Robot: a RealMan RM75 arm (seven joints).
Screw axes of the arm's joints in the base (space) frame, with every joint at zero. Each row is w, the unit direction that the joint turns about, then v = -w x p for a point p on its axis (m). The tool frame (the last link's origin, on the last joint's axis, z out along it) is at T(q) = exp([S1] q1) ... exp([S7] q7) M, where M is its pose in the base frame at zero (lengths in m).
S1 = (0, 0, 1, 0, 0, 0)
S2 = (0, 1, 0, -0.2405, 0, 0)
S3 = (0, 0, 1, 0, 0, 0)
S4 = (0, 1, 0, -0.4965, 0, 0)
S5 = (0, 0, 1, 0, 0, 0)
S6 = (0, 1, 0, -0.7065, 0, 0)
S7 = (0, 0, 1, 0, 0, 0)
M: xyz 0 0 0.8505 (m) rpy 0 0 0 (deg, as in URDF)
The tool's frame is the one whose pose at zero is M.
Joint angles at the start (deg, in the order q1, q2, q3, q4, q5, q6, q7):
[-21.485, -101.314, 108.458, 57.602, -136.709, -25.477, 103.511]
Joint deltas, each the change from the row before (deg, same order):
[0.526, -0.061, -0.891, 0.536, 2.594, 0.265, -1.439]
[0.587, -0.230, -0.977, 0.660, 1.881, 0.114, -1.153]
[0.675, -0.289, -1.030, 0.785, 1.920, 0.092, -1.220]
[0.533, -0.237, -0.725, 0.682, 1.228, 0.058, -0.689]
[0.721, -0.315, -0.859, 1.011, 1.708, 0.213, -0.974]
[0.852, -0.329, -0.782, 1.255, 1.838, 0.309, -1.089]
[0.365, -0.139, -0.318, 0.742, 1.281, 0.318, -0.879]
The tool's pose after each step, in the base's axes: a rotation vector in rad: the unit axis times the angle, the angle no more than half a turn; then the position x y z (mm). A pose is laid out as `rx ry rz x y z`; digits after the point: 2 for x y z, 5 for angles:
-2.19422 -0.59942 -0.53743 -239.07 395.41 28.39
-2.18497 -0.60041 -0.53442 -240.04 394.77 30.75
-2.17481 -0.60245 -0.53373 -240.76 393.82 33.14
-2.16737 -0.60168 -0.53534 -240.75 392.96 34.86
-2.15744 -0.59969 -0.53577 -240.54 391.72 36.94
-2.14729 -0.59701 -0.53604 -240.03 389.93 38.96
-2.14269 -0.59439 -0.53340 -239.30 389.30 39.91

